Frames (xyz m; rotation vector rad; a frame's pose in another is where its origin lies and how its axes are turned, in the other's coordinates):
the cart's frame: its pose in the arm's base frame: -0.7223 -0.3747 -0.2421 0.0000 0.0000 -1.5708
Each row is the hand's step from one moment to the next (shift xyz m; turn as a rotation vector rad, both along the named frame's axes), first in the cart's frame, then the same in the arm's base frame.
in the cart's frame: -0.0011 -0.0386 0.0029 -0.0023 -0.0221 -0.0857
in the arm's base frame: -0.0386 0.0011 0.0029 -0.0221 0.0023 -0.0857
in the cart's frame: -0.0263 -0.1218 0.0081 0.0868 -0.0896 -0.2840
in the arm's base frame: -0.1218 0.0263 0.0081 -0.0896 -0.0868 -0.2840
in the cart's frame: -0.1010 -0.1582 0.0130 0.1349 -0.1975 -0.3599
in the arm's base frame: -0.1582 0.1010 0.0130 -0.1975 -0.1349 -0.3599
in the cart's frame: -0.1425 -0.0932 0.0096 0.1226 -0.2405 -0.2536
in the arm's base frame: -0.0932 0.1425 0.0096 -0.2405 -0.1226 -0.2536
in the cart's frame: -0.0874 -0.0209 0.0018 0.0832 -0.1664 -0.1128
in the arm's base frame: -0.0209 0.0874 0.0018 -0.1664 -0.0832 -0.1128
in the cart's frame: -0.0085 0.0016 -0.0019 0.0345 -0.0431 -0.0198
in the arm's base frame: 0.0016 0.0085 -0.0019 -0.0431 -0.0345 -0.0198
